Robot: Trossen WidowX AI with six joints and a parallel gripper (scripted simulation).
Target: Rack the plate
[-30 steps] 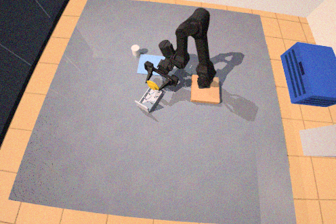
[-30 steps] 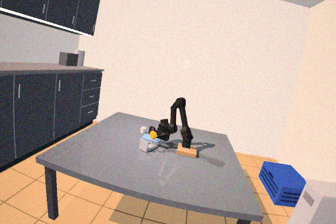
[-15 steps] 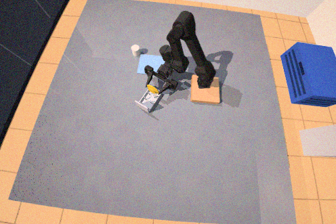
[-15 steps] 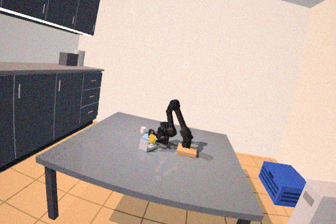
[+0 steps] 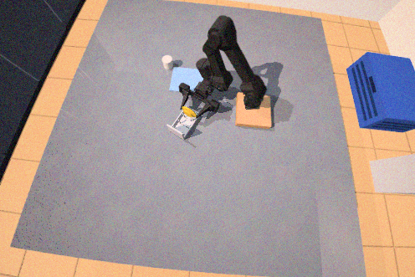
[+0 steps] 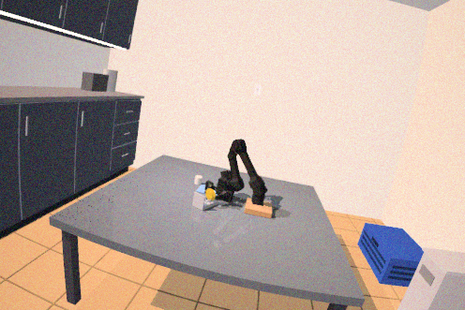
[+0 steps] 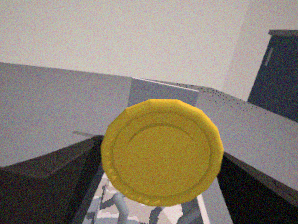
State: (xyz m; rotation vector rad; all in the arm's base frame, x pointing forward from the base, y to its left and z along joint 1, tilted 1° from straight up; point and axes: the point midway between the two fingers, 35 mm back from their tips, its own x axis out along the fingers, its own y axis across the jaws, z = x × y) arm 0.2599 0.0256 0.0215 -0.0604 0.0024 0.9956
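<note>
Now: gripper tip 10 mm to the left of the yellow plate. Also, from my gripper tip: blue spoon: 210 mm to the right, 110 mm behind, 50 mm below; dish rack: 30 mm below, 20 mm to the left, 20 mm ahead; light blue mat: 190 mm to the right, 50 mm below, 10 mm ahead.
</note>
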